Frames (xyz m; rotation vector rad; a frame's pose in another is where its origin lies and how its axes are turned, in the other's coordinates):
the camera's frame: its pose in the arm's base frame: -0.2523 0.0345 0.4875 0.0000 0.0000 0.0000
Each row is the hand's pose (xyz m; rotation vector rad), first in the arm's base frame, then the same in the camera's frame.
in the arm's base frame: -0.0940 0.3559 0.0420 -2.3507 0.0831 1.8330
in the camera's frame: 0.1583 0.3214 -0.4455 -2.3507 0.0831 1.8330
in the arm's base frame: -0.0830 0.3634 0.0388 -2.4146 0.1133 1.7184
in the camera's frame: 0.1693 0.3289 -0.4487 -2.4146 0.1133 1.7184
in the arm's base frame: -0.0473 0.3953 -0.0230 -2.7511 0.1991 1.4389
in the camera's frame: 0.2050 0.3608 -0.5105 -2.7511 0.1991 1.4389
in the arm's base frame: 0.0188 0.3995 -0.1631 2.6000 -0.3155 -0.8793
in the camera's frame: 0.2711 0.3650 -0.6506 2.6000 -0.3155 -0.8793
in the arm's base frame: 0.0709 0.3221 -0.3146 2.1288 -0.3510 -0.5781
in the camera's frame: 0.3232 0.2876 -0.8021 2.1288 -0.3510 -0.5781
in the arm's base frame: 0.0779 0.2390 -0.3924 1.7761 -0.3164 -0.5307
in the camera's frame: 0.3302 0.2045 -0.8799 1.7761 -0.3164 -0.5307
